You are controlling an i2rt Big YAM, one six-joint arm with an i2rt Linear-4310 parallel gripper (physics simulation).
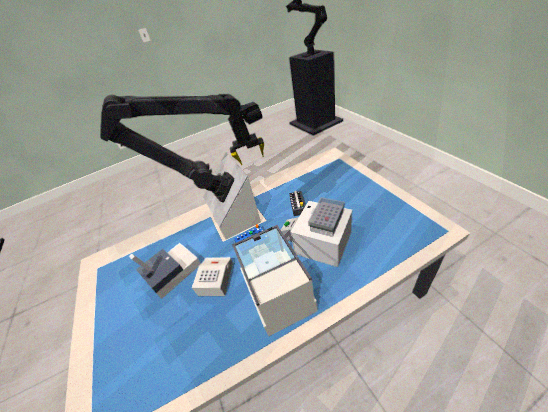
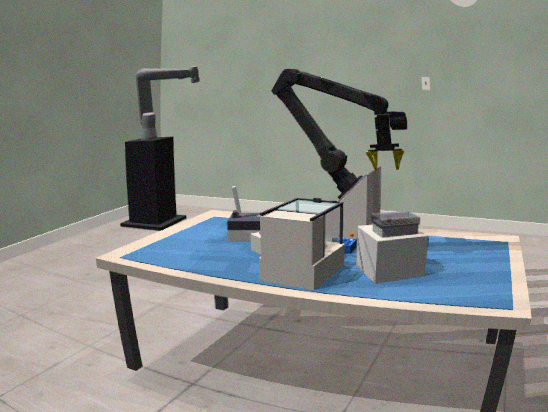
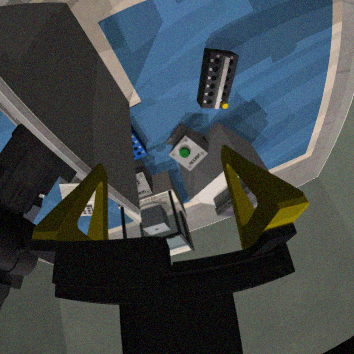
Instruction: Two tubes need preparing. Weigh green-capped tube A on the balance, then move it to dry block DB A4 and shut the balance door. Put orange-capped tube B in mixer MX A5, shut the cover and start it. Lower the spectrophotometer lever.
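My gripper (image 1: 251,160) (image 2: 387,169) (image 3: 161,158) is open and empty, high above the table near the arm's pedestal. The orange-capped tube (image 1: 257,227) (image 2: 352,235) and a small green cap (image 1: 251,232) show at the blue rack (image 2: 345,245) (image 3: 138,149). The balance (image 1: 280,287) (image 2: 286,250) has a glass chamber; its door state is unclear. The spectrophotometer (image 1: 165,272) (image 2: 243,221) has its lever (image 1: 138,263) (image 2: 236,200) raised. A white machine (image 1: 317,243) (image 2: 400,256), perhaps the mixer, carries a grey well block (image 1: 327,212) (image 2: 396,225) under a clear cover.
A black two-row block (image 1: 296,202) (image 3: 217,77) with a yellow spot lies behind the white machine. A small box with a green button (image 1: 287,223) (image 3: 185,152) stands beside it. A keypad device (image 1: 212,276) stands between spectrophotometer and balance. The tall pedestal (image 1: 242,207) (image 2: 356,197) stands at the back.
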